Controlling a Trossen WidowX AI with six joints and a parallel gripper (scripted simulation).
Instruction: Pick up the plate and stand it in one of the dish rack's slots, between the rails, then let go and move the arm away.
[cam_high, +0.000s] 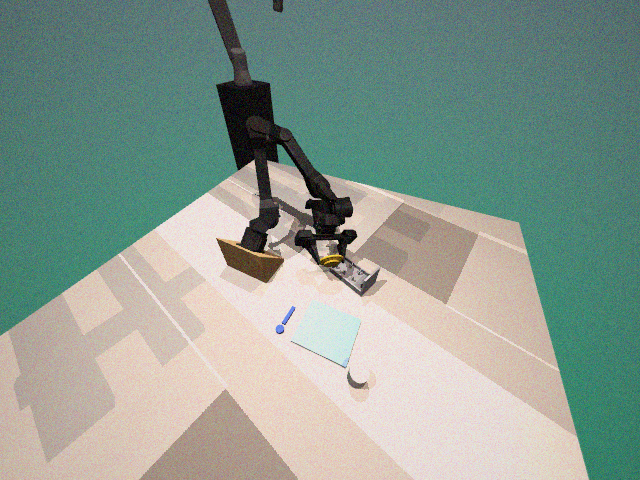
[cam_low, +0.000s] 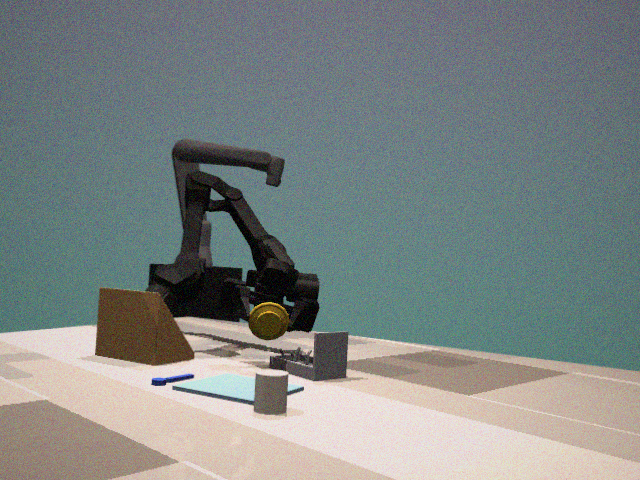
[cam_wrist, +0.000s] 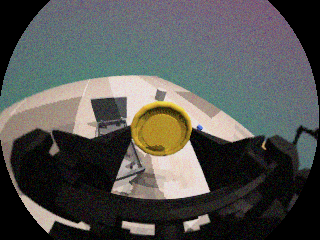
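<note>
My gripper tip is now 6 cm short of the dish rack, 5 cm to the right of it and 6 cm above it. From my gripper tip the other things lie so: light blue mat 7 cm ahead, 15 cm to the right, 8 cm below; then yellow plate 1 cm to the left; then blue spoon 4 cm behind, 19 cm to the right, 8 cm below.
</note>
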